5 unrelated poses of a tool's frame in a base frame.
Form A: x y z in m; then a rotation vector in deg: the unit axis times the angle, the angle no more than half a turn.
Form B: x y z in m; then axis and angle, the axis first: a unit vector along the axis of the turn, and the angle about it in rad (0 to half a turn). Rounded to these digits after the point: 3 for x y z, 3 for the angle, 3 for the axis.
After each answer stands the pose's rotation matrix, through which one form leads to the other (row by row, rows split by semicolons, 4 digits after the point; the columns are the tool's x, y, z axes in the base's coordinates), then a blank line. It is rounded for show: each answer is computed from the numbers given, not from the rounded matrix.
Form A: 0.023 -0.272 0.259 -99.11 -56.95 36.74
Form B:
0.023 -0.272 0.259 -0.825 -0.474 0.306 2.096
0.5218 0.3229 -0.7896; 0.8525 -0.1633 0.4965; 0.0314 -0.9322 -0.3605

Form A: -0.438 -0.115 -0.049 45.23 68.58 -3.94
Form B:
-0.438 -0.115 -0.049 0.550 0.834 -0.048 1.435
0.3965 0.4442 0.8034; 0.3492 0.7364 -0.5795; -0.8490 0.5103 0.1369

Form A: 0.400 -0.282 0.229 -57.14 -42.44 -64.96
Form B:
0.400 -0.282 0.229 -0.593 -0.440 -0.674 1.682
0.2797 0.9601 0.0063; -0.3799 0.1046 0.9191; 0.8817 -0.2595 0.3940

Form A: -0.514 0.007 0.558 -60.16 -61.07 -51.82
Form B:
-0.514 0.007 0.558 -0.601 -0.610 -0.517 1.748
0.2478 0.9400 -0.2345; -0.0784 0.2607 0.9622; 0.9656 -0.2201 0.1383

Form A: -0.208 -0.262 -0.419 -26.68 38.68 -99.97
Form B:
-0.208 -0.262 -0.419 -0.242 0.350 -0.905 1.928
-0.2709 0.7338 0.6231; -0.9620 -0.1841 -0.2014; -0.0331 -0.6540 0.7558

